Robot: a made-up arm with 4 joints.
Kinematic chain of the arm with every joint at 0, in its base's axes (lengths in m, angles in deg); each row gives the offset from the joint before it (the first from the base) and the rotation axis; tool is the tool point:
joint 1: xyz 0 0 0.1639 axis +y
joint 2: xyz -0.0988 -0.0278 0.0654 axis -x
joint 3: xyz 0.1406 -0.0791 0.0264 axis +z
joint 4: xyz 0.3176 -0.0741 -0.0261 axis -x
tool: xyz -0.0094 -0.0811 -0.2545
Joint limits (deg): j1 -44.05..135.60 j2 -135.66..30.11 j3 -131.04..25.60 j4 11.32..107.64
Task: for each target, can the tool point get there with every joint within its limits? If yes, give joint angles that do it. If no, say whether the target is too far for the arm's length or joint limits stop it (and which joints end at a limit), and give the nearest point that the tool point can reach.
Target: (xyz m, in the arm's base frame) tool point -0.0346 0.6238 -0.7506
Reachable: no: too far | nearest point -0.0160 0.2761 -0.2577 | short by 0.603 m
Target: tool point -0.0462 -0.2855 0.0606
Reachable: no: joint limits stop it (at a limit: joint 4) | nearest point -0.0951 -0.4133 -0.0488 | short by 0.175 m
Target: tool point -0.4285 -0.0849 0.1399
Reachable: yes | joints 38.70 -95.06 -96.93 91.47
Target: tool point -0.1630 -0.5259 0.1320
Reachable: yes | joints 118.52 -20.37 -34.09 70.56
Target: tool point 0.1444 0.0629 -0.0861
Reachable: no: joint limits stop it (at a limit: joint 1, joint 4) | nearest point 0.1874 0.0924 -0.2007 | short by 0.126 m
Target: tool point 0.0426 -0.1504 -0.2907
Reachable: yes | joints 30.45 -47.92 -16.37 23.42
